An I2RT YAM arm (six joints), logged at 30 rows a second.
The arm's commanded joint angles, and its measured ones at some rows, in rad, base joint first. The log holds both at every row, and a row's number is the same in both.
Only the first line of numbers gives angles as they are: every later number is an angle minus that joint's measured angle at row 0.
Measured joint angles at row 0:
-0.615 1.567 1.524 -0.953 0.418 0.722
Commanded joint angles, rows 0 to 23:
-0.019 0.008 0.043 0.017 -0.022 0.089
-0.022 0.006 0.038 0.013 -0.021 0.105
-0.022 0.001 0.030 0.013 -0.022 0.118
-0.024 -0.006 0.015 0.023 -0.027 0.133
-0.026 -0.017 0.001 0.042 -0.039 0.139
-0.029 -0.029 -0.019 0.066 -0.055 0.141
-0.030 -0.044 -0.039 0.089 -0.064 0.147
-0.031 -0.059 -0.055 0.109 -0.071 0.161
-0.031 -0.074 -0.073 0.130 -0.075 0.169
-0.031 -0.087 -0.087 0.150 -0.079 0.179
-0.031 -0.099 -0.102 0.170 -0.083 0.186
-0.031 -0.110 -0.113 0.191 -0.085 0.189
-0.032 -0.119 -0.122 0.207 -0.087 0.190
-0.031 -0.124 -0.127 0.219 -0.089 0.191
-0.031 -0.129 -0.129 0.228 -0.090 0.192
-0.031 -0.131 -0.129 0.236 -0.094 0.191
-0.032 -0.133 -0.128 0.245 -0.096 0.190
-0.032 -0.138 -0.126 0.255 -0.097 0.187
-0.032 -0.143 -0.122 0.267 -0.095 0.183
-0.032 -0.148 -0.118 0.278 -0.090 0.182
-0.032 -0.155 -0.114 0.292 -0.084 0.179
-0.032 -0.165 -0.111 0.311 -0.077 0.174
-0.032 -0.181 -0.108 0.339 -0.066 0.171
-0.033 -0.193 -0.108 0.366 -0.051 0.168
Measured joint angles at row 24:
-0.028 -0.113 -0.128 0.229 -0.094 0.170
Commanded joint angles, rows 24 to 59:
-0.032 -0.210 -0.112 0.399 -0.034 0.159
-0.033 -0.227 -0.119 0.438 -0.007 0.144
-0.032 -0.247 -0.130 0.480 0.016 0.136
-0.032 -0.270 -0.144 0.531 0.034 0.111
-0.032 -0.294 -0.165 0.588 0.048 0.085
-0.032 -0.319 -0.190 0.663 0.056 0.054
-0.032 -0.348 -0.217 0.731 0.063 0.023
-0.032 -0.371 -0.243 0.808 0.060 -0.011
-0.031 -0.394 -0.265 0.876 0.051 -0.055
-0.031 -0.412 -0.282 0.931 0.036 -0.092
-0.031 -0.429 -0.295 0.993 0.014 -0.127
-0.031 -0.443 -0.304 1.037 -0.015 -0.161
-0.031 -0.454 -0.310 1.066 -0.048 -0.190
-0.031 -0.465 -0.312 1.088 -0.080 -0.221
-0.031 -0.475 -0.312 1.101 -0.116 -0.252
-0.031 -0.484 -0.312 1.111 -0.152 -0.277
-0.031 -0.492 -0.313 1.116 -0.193 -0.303
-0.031 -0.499 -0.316 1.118 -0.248 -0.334
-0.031 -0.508 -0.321 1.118 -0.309 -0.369
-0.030 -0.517 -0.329 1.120 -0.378 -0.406
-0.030 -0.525 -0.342 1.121 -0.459 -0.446
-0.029 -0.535 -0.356 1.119 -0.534 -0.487
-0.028 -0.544 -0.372 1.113 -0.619 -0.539
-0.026 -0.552 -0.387 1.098 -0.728 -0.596
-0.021 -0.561 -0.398 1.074 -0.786 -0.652
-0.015 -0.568 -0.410 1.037 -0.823 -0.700
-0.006 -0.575 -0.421 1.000 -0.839 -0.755
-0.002 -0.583 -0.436 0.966 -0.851 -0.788
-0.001 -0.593 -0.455 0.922 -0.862 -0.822
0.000 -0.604 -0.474 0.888 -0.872 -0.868
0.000 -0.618 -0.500 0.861 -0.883 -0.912
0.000 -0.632 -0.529 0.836 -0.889 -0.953
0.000 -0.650 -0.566 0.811 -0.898 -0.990
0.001 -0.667 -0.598 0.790 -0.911 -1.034
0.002 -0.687 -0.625 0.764 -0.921 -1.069
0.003 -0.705 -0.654 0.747 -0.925 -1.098
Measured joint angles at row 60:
-0.001 -0.634 -0.566 0.860 -0.835 -0.880
